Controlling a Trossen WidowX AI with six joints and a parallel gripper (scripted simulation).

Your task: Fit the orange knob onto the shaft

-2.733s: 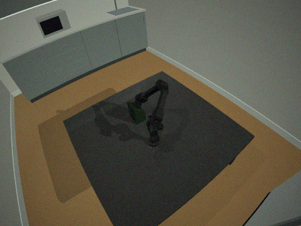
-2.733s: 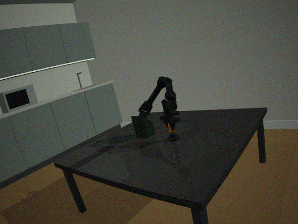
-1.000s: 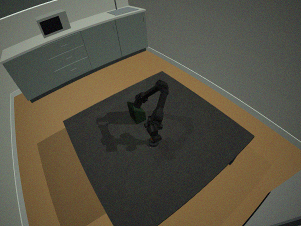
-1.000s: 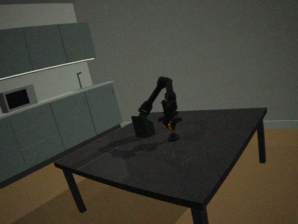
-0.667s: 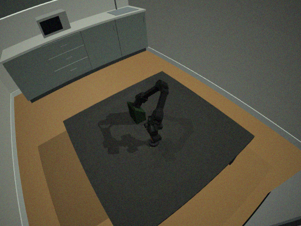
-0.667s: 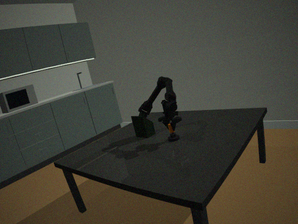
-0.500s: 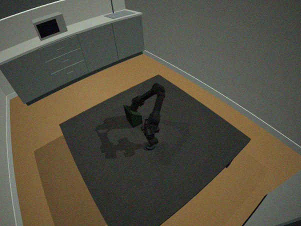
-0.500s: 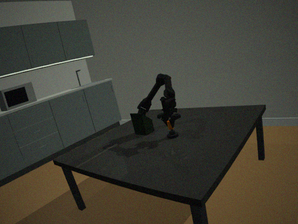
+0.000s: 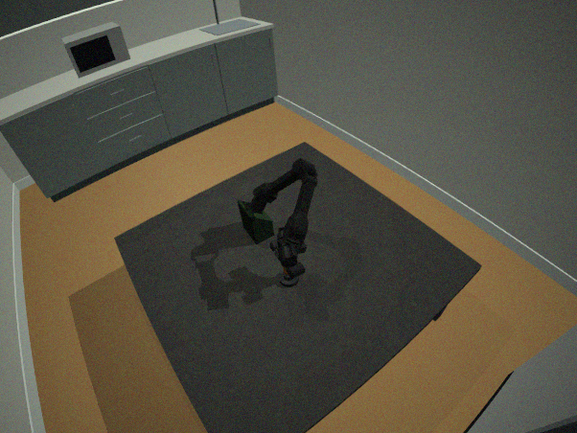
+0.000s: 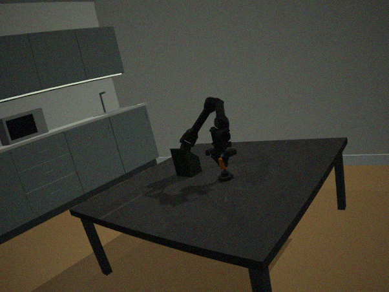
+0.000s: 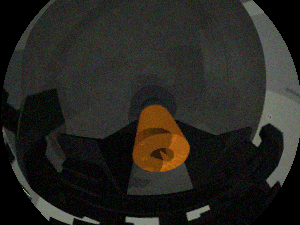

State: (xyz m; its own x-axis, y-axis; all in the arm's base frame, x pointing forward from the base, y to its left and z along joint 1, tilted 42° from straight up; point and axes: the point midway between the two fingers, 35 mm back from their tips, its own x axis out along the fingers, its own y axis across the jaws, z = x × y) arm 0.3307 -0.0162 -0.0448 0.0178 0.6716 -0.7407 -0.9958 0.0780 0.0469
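Now: the orange knob 2 cm above my gripper tip. Round my gripper tip: dark round pedestal 4 cm below.
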